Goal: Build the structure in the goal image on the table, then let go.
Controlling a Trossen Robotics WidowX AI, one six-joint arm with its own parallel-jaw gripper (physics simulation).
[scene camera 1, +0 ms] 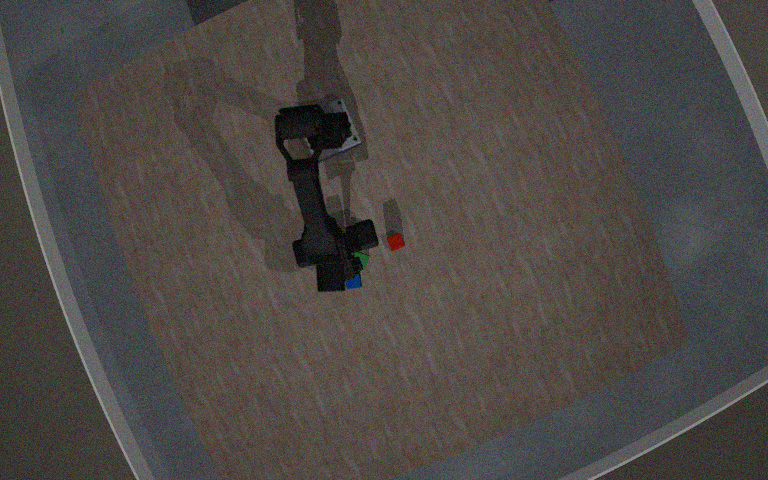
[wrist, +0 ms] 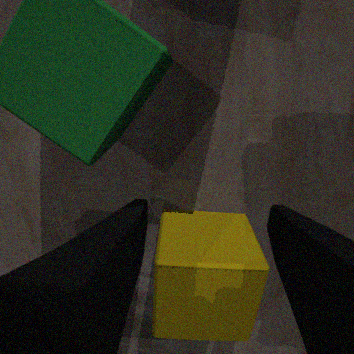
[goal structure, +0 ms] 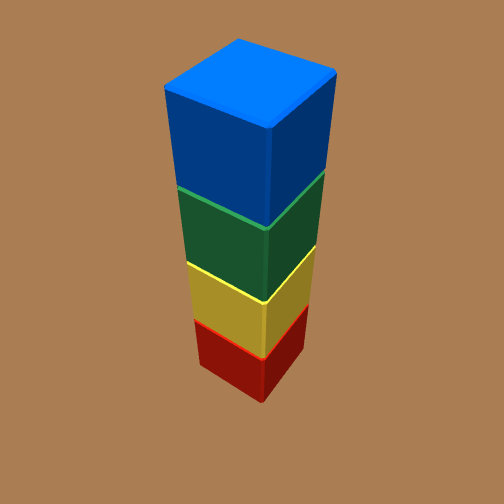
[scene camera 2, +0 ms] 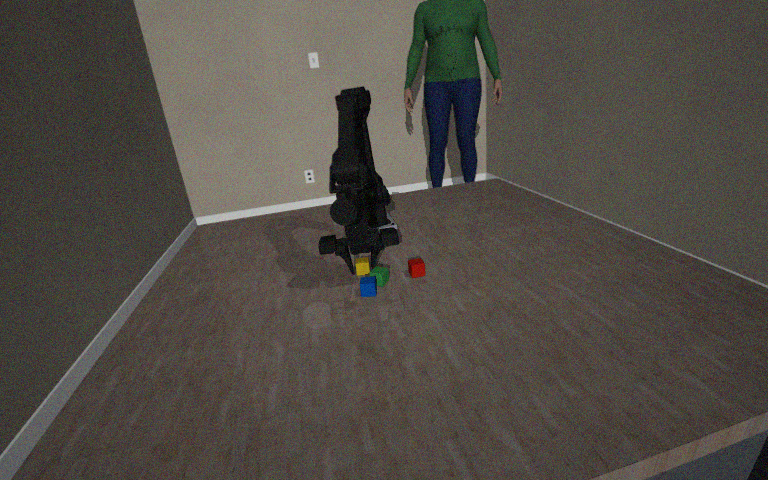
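A yellow cube (scene camera 2: 362, 266) (wrist: 207, 300) sits on the wooden table (scene camera 1: 509, 339) (scene camera 2: 509, 367). My gripper (scene camera 2: 363, 270) (wrist: 208, 213) is open and low, with one finger on each side of the yellow cube; gaps show between cube and fingers in the wrist view. The arm hides the yellow cube in scene camera 1. A green cube (scene camera 1: 361, 259) (scene camera 2: 381, 276) (wrist: 85, 75) lies close by, turned at an angle. A blue cube (scene camera 1: 353, 281) (scene camera 2: 368, 286) sits beside the green one. A red cube (scene camera 1: 395, 241) (scene camera 2: 416, 267) stands apart from the others.
The arm's base plate (scene camera 1: 343, 141) is on the table behind the cubes. Dark arm shadows cross the table. A person in a green top (scene camera 2: 453, 48) stands by the back wall (scene camera 2: 243, 113).
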